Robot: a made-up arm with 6 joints. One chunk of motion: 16 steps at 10 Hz.
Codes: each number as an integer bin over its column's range. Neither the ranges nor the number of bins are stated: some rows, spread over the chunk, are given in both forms.
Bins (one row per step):
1: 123 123 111 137 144 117
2: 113 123 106 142 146 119
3: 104 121 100 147 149 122
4: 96 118 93 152 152 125
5: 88 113 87 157 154 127
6: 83 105 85 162 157 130
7: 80 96 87 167 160 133
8: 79 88 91 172 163 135
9: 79 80 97 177 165 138
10: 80 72 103 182 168 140
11: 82 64 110 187 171 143
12: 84 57 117 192 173 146
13: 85 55 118 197 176 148
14: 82 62 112 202 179 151
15: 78 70 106 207 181 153
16: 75 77 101 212 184 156
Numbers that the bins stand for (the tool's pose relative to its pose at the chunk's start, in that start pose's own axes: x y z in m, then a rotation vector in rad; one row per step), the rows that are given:
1: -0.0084 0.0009 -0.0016 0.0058 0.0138 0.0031
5: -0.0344 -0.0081 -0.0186 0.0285 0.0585 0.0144
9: -0.0411 -0.0378 -0.0115 0.0513 0.1076 0.0269
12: -0.0374 -0.0586 0.0026 0.0684 0.1434 0.0360
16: -0.0441 -0.0405 -0.0087 0.0911 0.1926 0.0474
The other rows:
2: -0.0158 0.0009 -0.0052 0.0115 0.0227 0.0053
3: -0.0225 -0.0009 -0.0094 0.0172 0.0361 0.0087
4: -0.0285 -0.0036 -0.0144 0.0229 0.0495 0.0122
6: -0.0382 -0.0153 -0.0200 0.0342 0.0719 0.0178
7: -0.0404 -0.0234 -0.0186 0.0399 0.0853 0.0213
8: -0.0411 -0.0306 -0.0158 0.0456 0.0987 0.0235
10: -0.0404 -0.0451 -0.0073 0.0570 0.1211 0.0292
11: -0.0389 -0.0523 -0.0024 0.0627 0.1345 0.0326
13: -0.0367 -0.0604 0.0033 0.0740 0.1568 0.0383
14: -0.0389 -0.0541 -0.0009 0.0797 0.1702 0.0417
15: -0.0419 -0.0469 -0.0052 0.0854 0.1792 0.0440

